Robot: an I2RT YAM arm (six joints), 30 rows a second.
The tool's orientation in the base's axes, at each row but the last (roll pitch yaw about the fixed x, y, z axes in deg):
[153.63 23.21 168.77]
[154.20 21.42 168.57]
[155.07 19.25 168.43]
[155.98 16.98 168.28]
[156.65 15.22 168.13]
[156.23 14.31 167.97]
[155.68 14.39 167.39]
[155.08 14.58 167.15]
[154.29 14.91 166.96]
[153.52 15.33 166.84]
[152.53 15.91 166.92]
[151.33 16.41 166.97]
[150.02 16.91 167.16]
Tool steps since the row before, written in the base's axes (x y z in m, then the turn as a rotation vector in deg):
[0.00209 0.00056 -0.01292 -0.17 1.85 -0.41]
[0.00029 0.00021 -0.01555 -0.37 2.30 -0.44]
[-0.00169 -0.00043 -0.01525 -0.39 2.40 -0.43]
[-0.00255 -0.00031 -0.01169 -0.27 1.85 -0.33]
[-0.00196 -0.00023 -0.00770 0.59 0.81 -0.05]
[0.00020 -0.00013 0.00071 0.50 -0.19 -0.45]
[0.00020 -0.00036 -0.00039 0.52 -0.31 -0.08]
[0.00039 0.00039 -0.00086 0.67 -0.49 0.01]
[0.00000 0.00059 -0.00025 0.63 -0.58 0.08]
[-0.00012 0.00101 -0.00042 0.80 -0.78 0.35]
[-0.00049 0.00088 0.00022 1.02 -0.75 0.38]
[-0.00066 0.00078 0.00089 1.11 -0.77 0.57]
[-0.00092 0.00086 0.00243 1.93 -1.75 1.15]
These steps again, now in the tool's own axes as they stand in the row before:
[0.00331 -0.00476 0.01175 0.65 1.52 0.94]
[0.00545 -0.00610 0.01323 0.92 1.92 1.05]
[0.00651 -0.00654 0.01227 0.96 2.01 1.07]
[0.00574 -0.00501 0.00923 0.71 1.55 0.83]
[0.00383 -0.00333 0.00612 -0.38 0.78 0.51]
[-0.00039 0.00018 -0.00061 -0.40 -0.30 0.49]
[-0.00017 -0.00046 0.00028 -0.54 -0.26 0.12]
[-0.00007 0.00004 0.00102 -0.74 -0.37 0.03]
[0.00019 0.00043 0.00044 -0.74 -0.43 -0.08]
[0.00045 0.00072 0.00071 -1.02 -0.48 -0.33]
[0.00059 0.00085 -0.00001 -1.22 -0.42 -0.27]
[0.00053 0.00106 -0.00066 -1.36 -0.35 -0.41]
[0.00033 0.00187 -0.00197 -2.51 -0.89 -1.02]

